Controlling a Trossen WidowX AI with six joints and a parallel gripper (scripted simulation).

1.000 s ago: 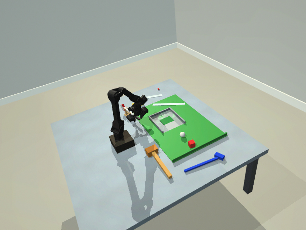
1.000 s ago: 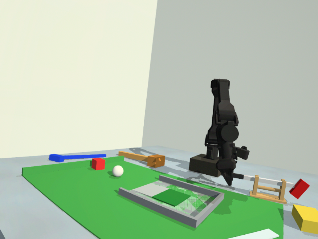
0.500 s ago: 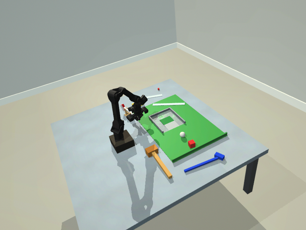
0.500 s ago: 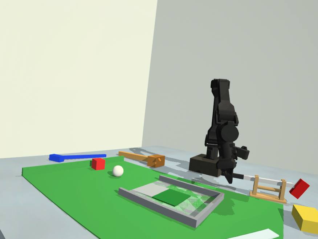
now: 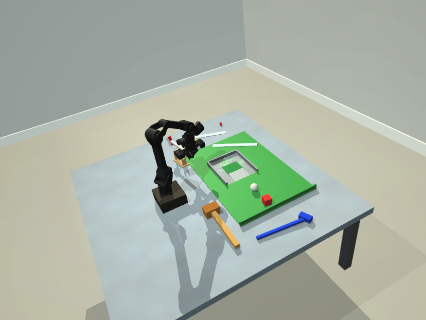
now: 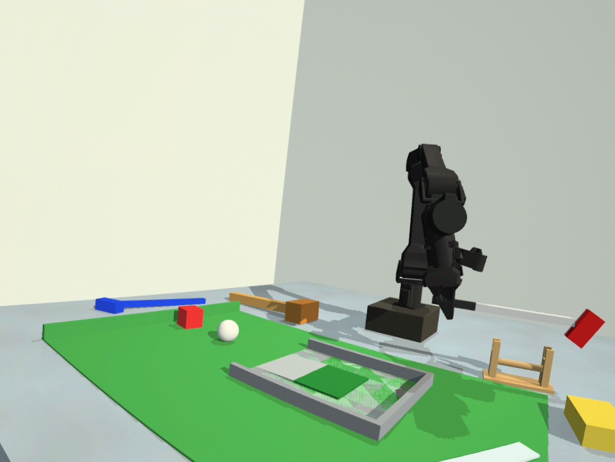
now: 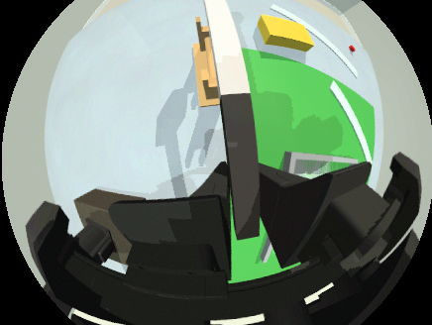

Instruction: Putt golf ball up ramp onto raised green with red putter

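My gripper tip is 4 cm past the red putter, 11 cm to the right of it and 3 cm below it. Round my gripper tip: yellow block (7 cm ahead, 26 cm to the left, 8 cm below); green mat (28 cm ahead, 14 cm to the right, 10 cm below); wooden stand (5 cm behind, 13 cm to the left, 7 cm below).
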